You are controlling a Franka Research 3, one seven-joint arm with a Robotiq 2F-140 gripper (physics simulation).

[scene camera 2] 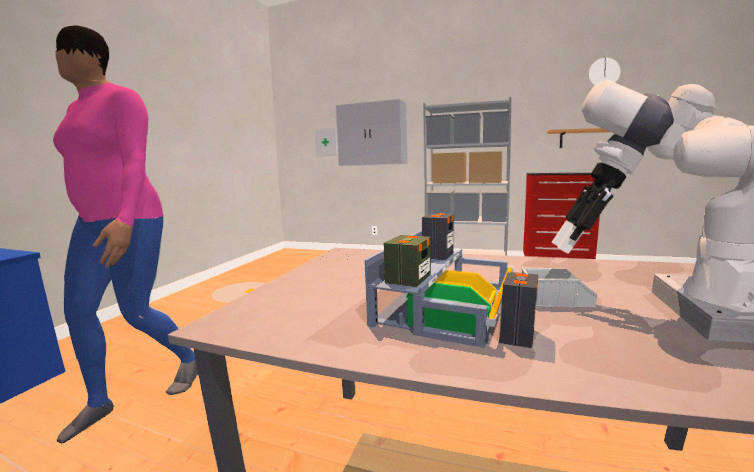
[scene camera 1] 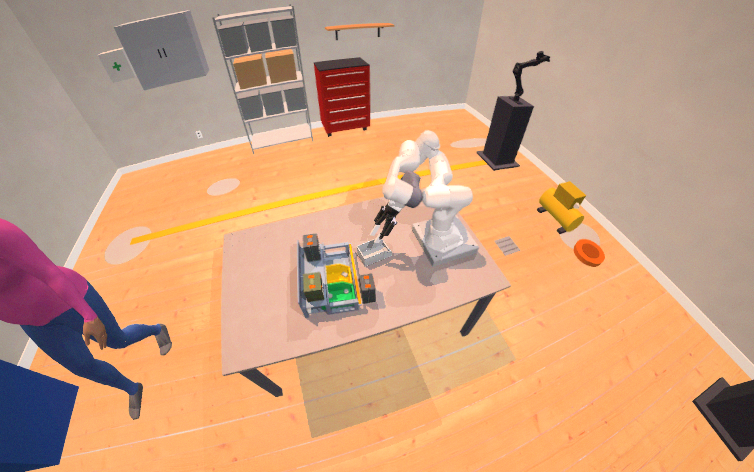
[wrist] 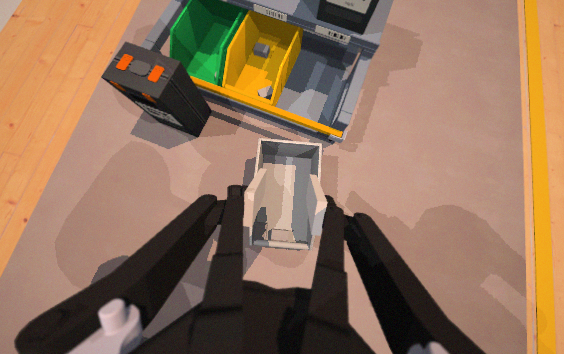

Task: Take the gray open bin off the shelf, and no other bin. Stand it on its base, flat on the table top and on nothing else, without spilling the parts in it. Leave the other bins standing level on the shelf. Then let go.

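The gray open bin (scene camera 1: 375, 258) (scene camera 2: 564, 293) (wrist: 287, 172) stands upright and level on its base on the table top, in front of the shelf (scene camera 2: 417, 318) and apart from it. A small blocky part (wrist: 281, 234) shows inside near its front lip. My gripper (scene camera 1: 379, 233) (scene camera 2: 565, 242) (wrist: 286, 184) is open and empty. Its fingertips are above the bin, clear of it in the second scene view. The yellow bin (scene camera 1: 336, 271) (wrist: 245, 75) with small parts and the green bin (scene camera 1: 340, 292) (scene camera 2: 445, 311) (wrist: 200, 55) sit side by side on the shelf, beside a vacant bay.
A dark case (scene camera 1: 367, 288) (scene camera 2: 518, 311) (wrist: 155, 92) stands on the table before the shelf's green-bin end. An olive case (scene camera 1: 312, 287) (scene camera 2: 405, 261) and another dark case (scene camera 1: 311, 248) (scene camera 2: 438, 236) stand on the shelf's upper level. A person (scene camera 2: 108, 155) is beyond the table's left side.
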